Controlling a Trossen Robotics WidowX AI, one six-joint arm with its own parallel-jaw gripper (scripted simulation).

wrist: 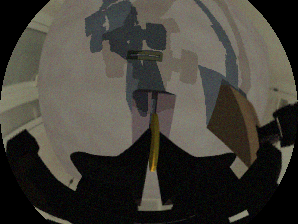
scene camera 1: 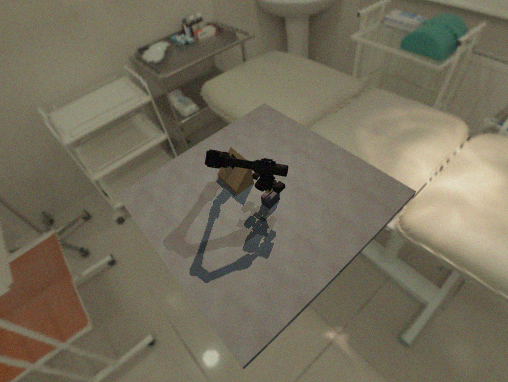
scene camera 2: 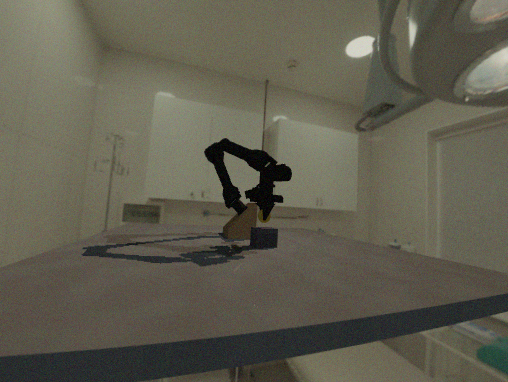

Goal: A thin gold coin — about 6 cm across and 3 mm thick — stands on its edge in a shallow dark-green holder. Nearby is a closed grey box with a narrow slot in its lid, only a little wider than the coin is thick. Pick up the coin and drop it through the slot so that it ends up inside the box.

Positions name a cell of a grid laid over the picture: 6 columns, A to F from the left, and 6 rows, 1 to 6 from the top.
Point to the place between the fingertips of the gripper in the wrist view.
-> D4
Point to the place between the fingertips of the gripper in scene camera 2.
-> D4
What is the gripper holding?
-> A gold coin.
